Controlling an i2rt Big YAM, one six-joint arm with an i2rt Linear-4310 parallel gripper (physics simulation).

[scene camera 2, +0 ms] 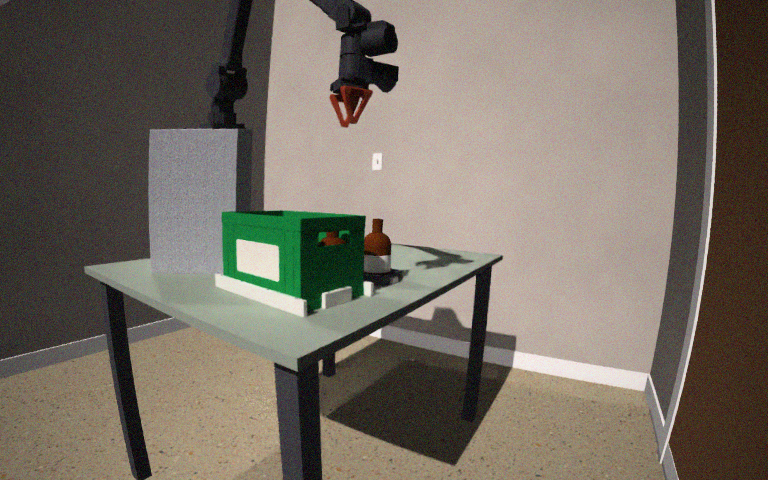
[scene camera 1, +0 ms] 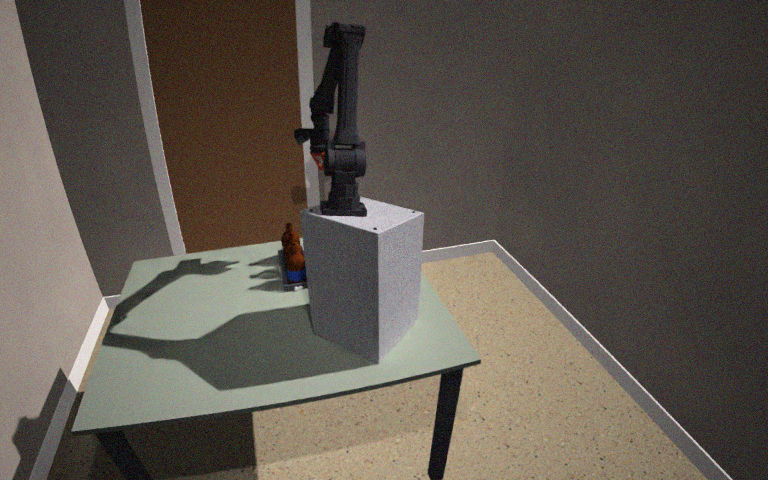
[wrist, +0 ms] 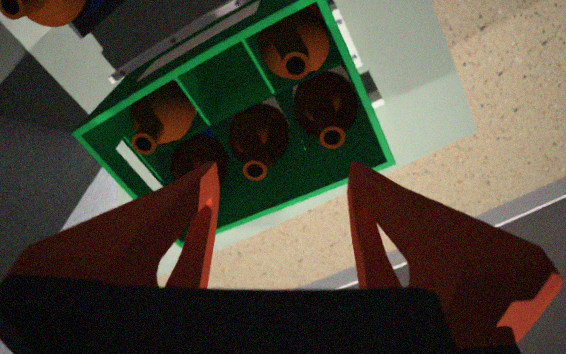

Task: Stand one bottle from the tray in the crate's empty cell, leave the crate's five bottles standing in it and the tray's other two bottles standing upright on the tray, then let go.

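Frame: origin at the arm's base, x back, y right, z up, level; centimetres.
Seen in the pictures: gripper, fingertip midpoint: (scene camera 2: 348, 125) (wrist: 283, 175); arm's base at its link origin: (scene camera 2: 222, 128) (scene camera 1: 343, 211).
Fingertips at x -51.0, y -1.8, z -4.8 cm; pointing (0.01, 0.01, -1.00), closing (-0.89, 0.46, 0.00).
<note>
Offsets run from my fingertips to a thing's top centre. "*": to the spot under its first point. Level surfaces: height alone.
The green crate {dx +9.5, dy +7.6, dz -19.5 cm} (scene camera 2: 334, 271) (wrist: 372, 120) stands on the table. In the wrist view brown bottles stand in its cells: one bottle {dx +18.2, dy +3.5, dz -20.7 cm} (wrist: 165, 117) left of the empty cell {* dx +12.2, dy +6.2, dz -36.2 cm} (wrist: 225, 82), another bottle {dx +0.6, dy +3.4, dz -20.7 cm} (wrist: 312, 47) to its right, and three in the other row. The empty cell is the middle one on the tray side. The dark tray (scene camera 1: 293, 287) (scene camera 2: 387, 277) (wrist: 150, 32) holds upright brown bottles (scene camera 1: 294, 259) (scene camera 2: 377, 243) that overlap in the scene views; part of one bottle {dx +20.3, dy -14.0, dz -21.0 cm} (wrist: 55, 12) shows in the wrist view. My gripper (scene camera 1: 320, 168) (scene camera 2: 347, 124) (wrist: 283, 175) is part open, empty, pointing down high above the crate.
White stops (scene camera 2: 260, 294) (scene camera 2: 336, 297) line the crate's base. The grey pedestal (scene camera 1: 345, 271) (scene camera 2: 192, 198) carries the arm on the pale green table {dz -37.0 cm} (scene camera 1: 169, 294) (scene camera 2: 186, 294) and hides the crate in scene camera 1. The tray stands close beside the crate.
</note>
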